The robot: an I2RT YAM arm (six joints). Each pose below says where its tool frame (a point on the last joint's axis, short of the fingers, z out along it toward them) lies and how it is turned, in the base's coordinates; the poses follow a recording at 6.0 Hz.
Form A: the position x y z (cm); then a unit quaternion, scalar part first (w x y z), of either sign.
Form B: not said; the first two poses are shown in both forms.
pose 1, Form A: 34.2, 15.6, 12.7, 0.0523, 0.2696, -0.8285, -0.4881
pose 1, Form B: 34.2, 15.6, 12.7, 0.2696, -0.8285, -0.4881, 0.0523
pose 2, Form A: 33.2, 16.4, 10.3, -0.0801, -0.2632, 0.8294, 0.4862
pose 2, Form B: 33.2, 16.4, 10.3, 0.2632, -0.8294, -0.4862, 0.0801
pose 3, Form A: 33.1, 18.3, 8.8, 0.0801, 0.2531, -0.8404, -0.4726
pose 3, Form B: 33.1, 18.3, 8.8, 0.2531, -0.8404, -0.4726, 0.0801
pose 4, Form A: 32.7, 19.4, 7.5, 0.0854, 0.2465, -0.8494, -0.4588
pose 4, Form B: 32.7, 19.4, 7.5, 0.2465, -0.8494, -0.4588, 0.0854
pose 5, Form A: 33.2, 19.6, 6.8, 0.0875, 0.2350, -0.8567, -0.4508
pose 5, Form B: 33.2, 19.6, 6.8, 0.2350, -0.8567, -0.4508, 0.0875
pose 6, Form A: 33.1, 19.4, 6.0, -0.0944, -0.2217, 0.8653, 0.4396
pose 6, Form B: 33.1, 19.4, 6.0, 0.2217, -0.8653, -0.4396, 0.0944
